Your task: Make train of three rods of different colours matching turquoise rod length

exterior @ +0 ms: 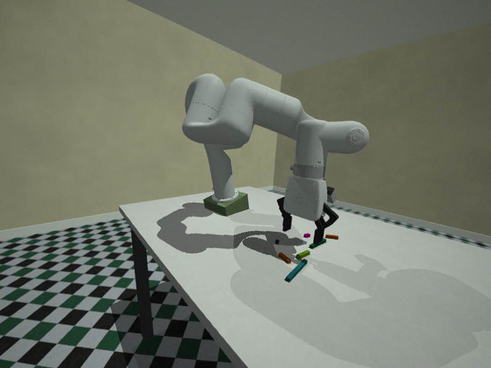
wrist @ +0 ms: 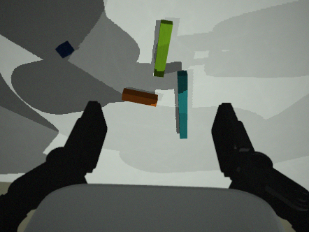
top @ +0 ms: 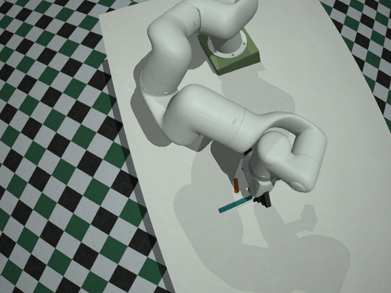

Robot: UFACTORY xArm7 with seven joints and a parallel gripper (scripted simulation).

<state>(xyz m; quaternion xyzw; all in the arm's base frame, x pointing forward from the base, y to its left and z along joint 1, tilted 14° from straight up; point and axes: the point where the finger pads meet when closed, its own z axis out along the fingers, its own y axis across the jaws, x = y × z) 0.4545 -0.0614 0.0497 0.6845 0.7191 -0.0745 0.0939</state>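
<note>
My hand is 90 mm past the blue rod, 70 mm above it and 20 mm to the right of it. Round my hand: orange rod: 70 mm below, 30 mm to the right, 20 mm behind; then turquoise rod: 70 mm below, 50 mm to the right, 30 mm ahead; then lime rod: 70 mm below, 20 mm to the left.
</note>
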